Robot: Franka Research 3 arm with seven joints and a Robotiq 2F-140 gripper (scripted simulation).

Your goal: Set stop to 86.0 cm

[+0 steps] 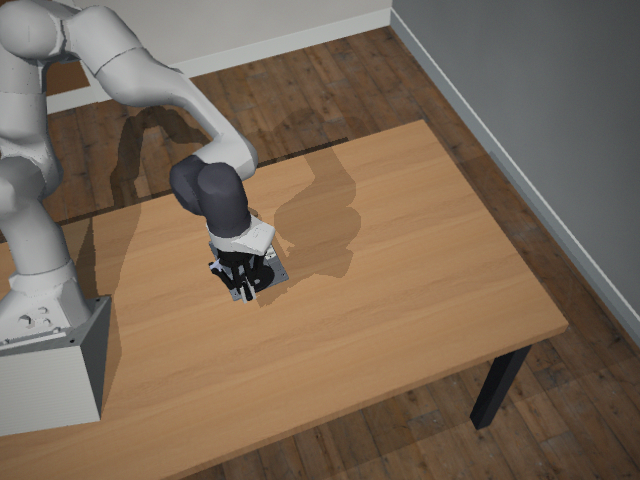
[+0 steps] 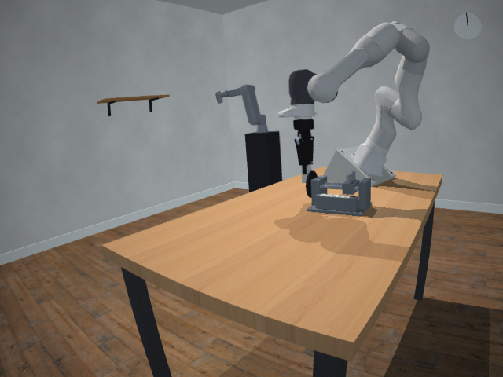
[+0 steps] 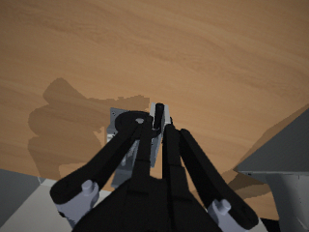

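Now: hand 1 cm short of the black handwheel, 2 cm to the right of it and 2 cm above it. Also, from my hand: sliding stop block 5 cm ahead, 18 cm to the left, 2 cm below.
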